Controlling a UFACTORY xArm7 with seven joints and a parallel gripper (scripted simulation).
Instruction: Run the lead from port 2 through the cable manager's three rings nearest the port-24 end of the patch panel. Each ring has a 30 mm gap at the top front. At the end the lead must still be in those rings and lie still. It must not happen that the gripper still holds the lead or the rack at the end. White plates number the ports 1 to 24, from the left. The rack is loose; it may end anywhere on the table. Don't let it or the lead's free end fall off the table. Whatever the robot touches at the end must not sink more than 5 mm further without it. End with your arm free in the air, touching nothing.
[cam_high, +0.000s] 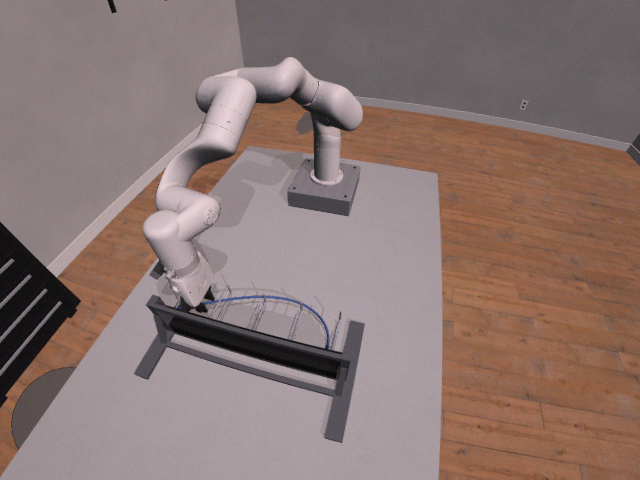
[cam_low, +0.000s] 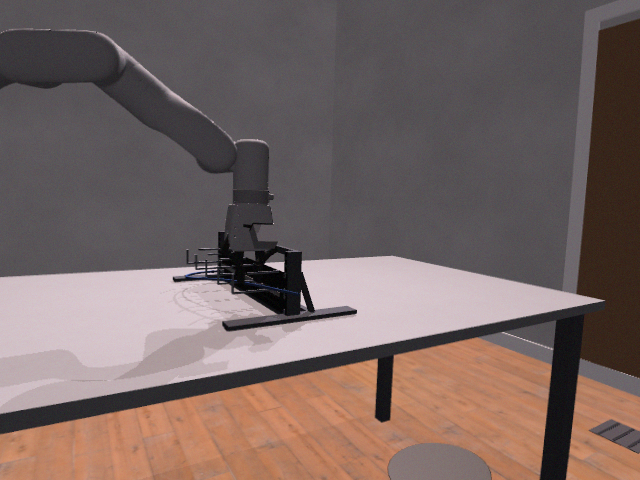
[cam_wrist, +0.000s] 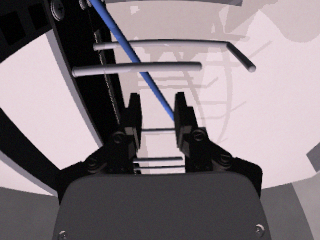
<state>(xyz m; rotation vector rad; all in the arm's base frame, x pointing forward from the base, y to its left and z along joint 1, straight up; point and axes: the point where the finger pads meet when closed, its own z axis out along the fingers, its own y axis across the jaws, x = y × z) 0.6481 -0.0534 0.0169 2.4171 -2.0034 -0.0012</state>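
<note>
Right now the rack is 30 mm ahead of my hand, 160 mm to the left of it and 20 mm below it.
</note>
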